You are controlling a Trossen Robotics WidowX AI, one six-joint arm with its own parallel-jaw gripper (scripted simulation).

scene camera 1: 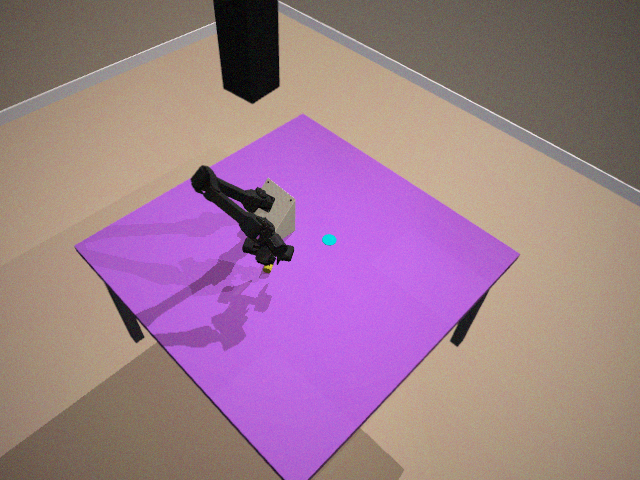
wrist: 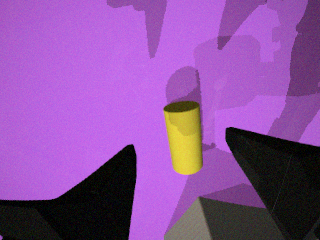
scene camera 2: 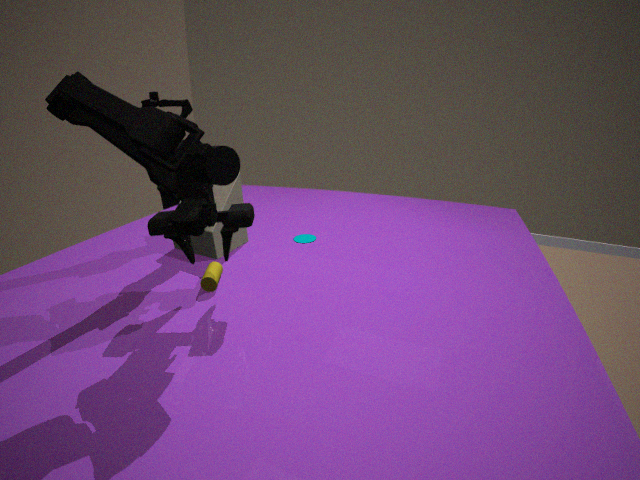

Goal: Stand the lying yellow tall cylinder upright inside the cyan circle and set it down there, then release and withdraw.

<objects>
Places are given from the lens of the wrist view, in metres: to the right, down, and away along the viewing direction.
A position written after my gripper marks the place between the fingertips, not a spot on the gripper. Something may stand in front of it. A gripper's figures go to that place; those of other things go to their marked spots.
my gripper point(wrist: 181, 142): 0.01, 0.02, 0.10
yellow tall cylinder point(wrist: 182, 121): 0.02, 0.00, 0.12
</objects>
